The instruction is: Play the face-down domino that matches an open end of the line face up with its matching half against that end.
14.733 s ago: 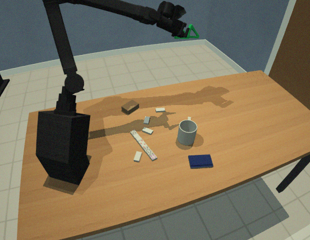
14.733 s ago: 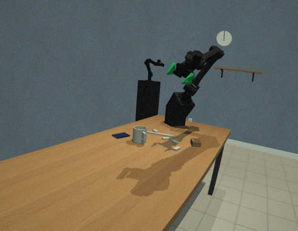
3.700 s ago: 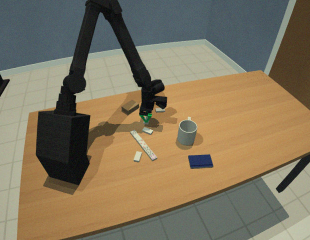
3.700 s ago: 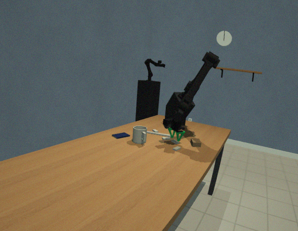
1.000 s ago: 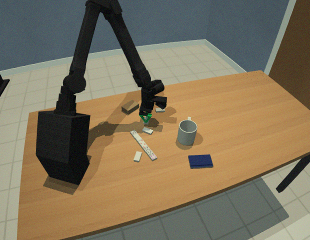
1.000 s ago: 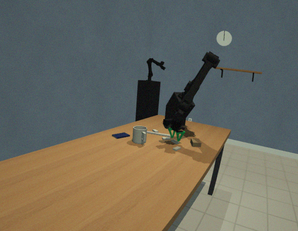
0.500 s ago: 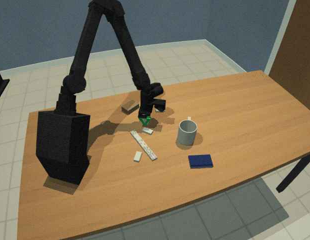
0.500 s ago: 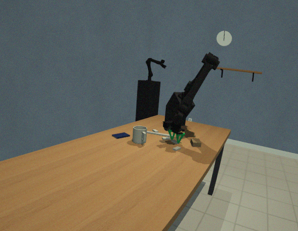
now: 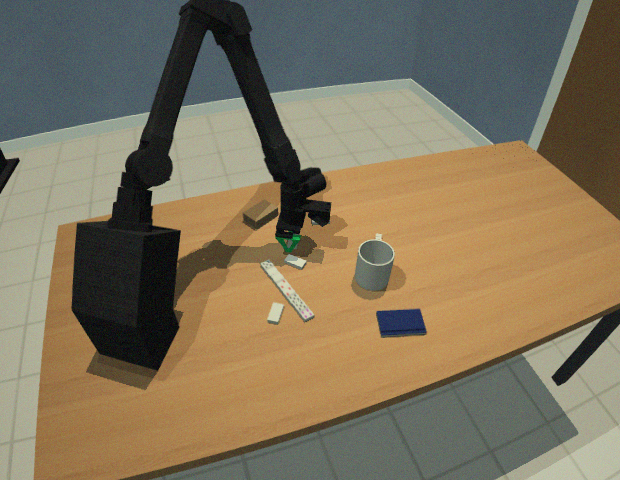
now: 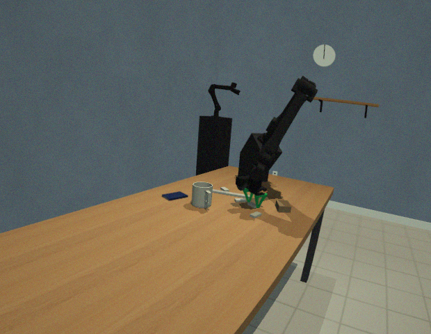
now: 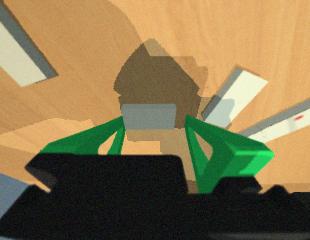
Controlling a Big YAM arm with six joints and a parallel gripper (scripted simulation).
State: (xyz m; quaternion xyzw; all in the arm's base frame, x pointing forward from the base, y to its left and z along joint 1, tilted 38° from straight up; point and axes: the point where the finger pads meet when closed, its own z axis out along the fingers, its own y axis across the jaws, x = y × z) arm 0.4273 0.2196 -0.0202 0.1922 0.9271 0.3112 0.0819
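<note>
My hand is 110 mm short of the grey tile and 80 mm to the right of it. Also, from my hand: brown block 70 mm behind, 130 mm to the left, 10 mm above.
</note>
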